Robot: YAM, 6 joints.
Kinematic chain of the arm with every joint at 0, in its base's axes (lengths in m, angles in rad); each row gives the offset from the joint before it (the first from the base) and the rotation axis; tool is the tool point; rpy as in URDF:
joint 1: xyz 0 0 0.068 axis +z
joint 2: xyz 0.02 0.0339 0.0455 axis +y
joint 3: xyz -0.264 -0.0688 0 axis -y
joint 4: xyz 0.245 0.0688 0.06 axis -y
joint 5: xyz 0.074 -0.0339 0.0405 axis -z
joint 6: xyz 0.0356 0 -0.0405 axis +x
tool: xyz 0 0 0 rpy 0 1.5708 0
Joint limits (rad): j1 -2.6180..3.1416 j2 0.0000..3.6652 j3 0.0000..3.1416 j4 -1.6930..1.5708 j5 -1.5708..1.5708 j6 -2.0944..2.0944
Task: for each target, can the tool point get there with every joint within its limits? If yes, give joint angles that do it. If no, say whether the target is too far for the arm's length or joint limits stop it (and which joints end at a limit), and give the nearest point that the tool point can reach.
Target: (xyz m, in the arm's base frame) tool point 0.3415 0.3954 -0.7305
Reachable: no: too far | nearest point 0.2474 0.2865 -0.3562 | short by 0.401 m
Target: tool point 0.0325 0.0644 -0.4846
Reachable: no: joint limits stop it (at a limit: joint 2) | nearest point 0.0543 0.1076 -0.3569 | short by 0.137 m
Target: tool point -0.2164 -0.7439 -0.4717
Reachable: no: too far | nearest point -0.1460 -0.5020 -0.2547 | short by 0.333 m
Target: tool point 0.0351 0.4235 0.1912
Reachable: yes | joints 1.5608 2.0032 1.1223 0.7580 1.0510 0.9405
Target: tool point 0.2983 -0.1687 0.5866
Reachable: yes | joints 2.6720 0.5953 2.2603 0.5189 -0.4490 -0.1383
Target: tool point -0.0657 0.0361 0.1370
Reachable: yes | joints 2.3614 0.7619 0.2990 -1.1364 -0.6143 -0.6211
